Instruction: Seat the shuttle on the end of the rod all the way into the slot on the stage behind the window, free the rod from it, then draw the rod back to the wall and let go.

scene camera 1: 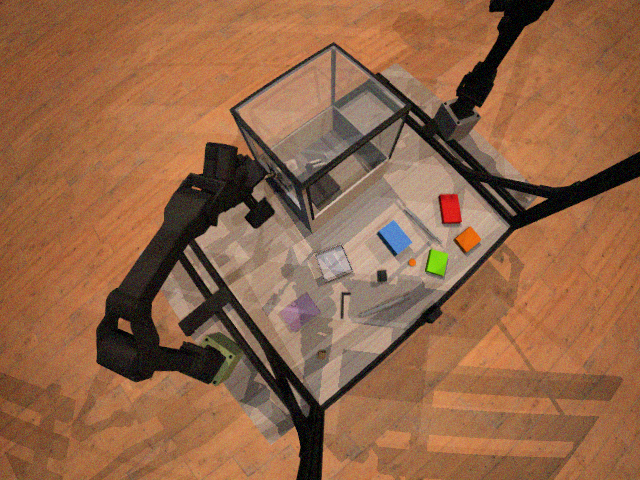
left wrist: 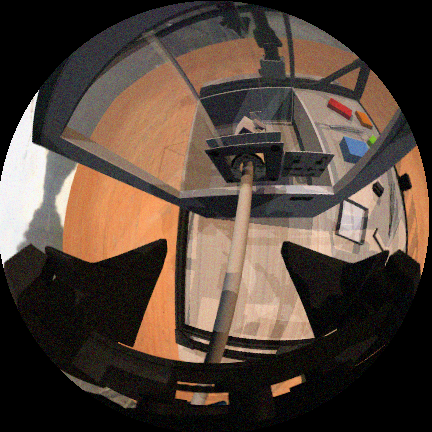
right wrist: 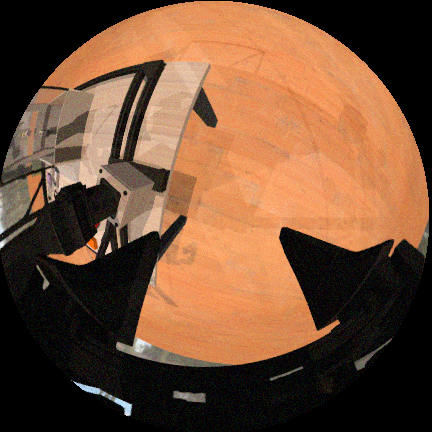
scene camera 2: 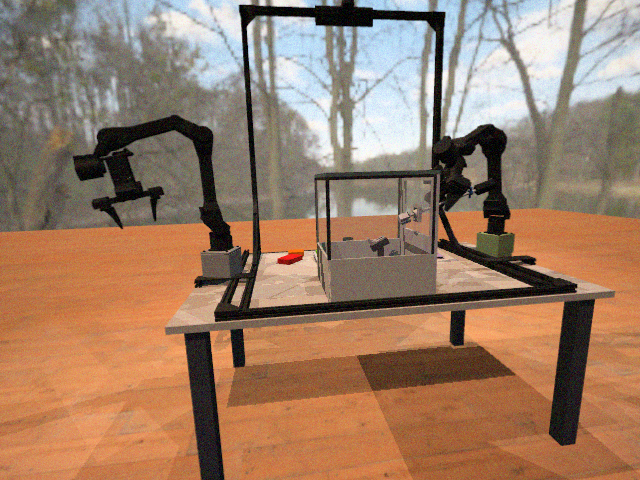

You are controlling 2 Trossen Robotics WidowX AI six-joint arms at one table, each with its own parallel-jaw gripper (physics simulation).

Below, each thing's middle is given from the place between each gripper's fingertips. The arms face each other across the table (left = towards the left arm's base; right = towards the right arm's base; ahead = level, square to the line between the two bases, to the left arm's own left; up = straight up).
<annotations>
My right gripper is now 140 mm short of the glass-walled box (scene camera 1: 327,128), 700 mm to the right of it and 40 mm above it. The rest, counted from my right hand: framed plate (scene camera 1: 333,262) (90 mm behind, 880 mm to the left, 200 mm below); thin rod (left wrist: 230,287) (170 mm ahead, 940 mm to the left, 50 mm above).
My left hand is 40 mm to the right of the thin rod and 50 mm below it. Also, from my left hand: glass-walled box: 40 mm behind, 210 mm to the right, 40 mm below; framed plate: 260 mm behind, 20 mm to the right, 210 mm below.
</annotations>
